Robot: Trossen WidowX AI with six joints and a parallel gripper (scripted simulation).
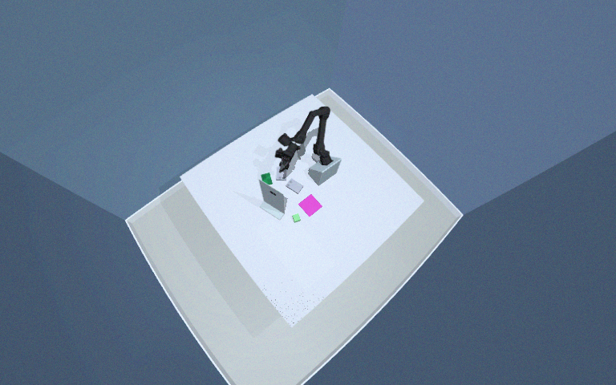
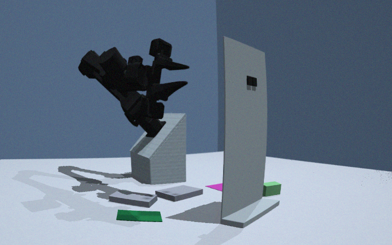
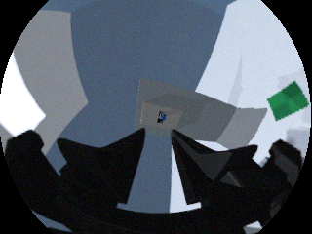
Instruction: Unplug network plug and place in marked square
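Now: gripper tip 100 mm short of the blue network plug, 60 mm to the right of it and 20 mm above it. Round my gripper tip: dark green flat piece: 30 mm ahead, 130 mm to the right, 290 mm below; then light green cube: 50 mm ahead, 230 mm to the left, 280 mm below; then grey upright panel: 120 mm ahead, 80 mm to the left, 130 mm below.
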